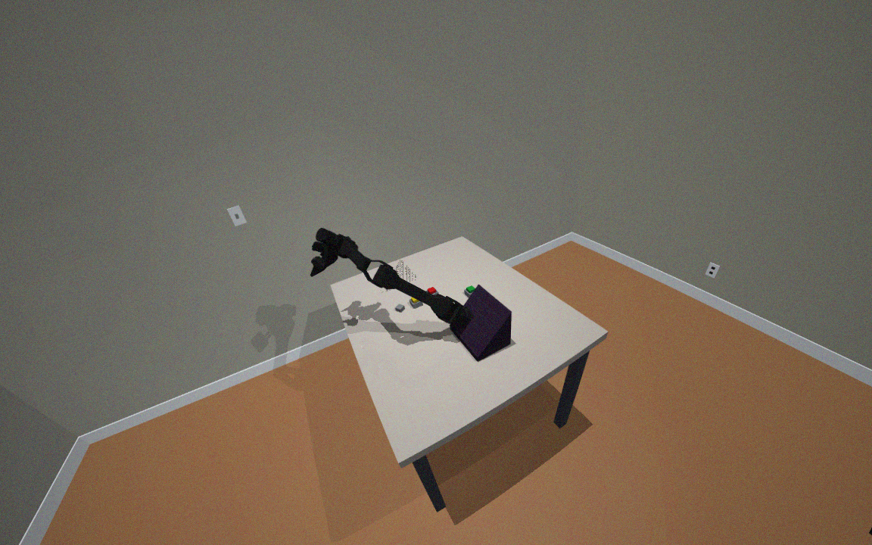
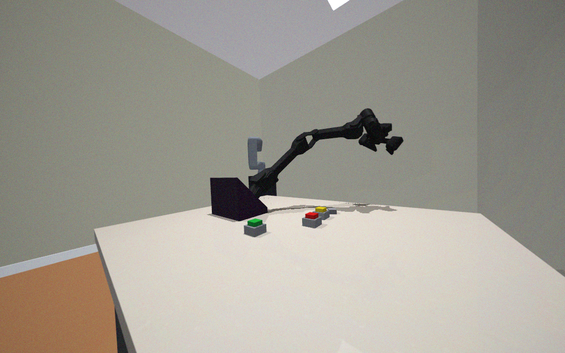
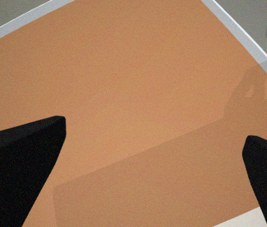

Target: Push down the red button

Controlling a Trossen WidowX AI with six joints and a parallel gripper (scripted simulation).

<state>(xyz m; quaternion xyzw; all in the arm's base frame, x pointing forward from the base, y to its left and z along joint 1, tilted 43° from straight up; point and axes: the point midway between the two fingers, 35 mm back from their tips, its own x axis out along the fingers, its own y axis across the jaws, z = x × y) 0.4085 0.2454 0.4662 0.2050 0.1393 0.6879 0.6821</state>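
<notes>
My gripper tip is now 10 cm past the red button, 49 cm to the left of it and 22 cm above it. Also, from my gripper tip: grey block: 12 cm behind, 32 cm to the right, 25 cm below; then yellow button: 12 cm behind, 40 cm to the right, 22 cm below; then green button: 19 cm behind, 66 cm to the right, 22 cm below.
</notes>
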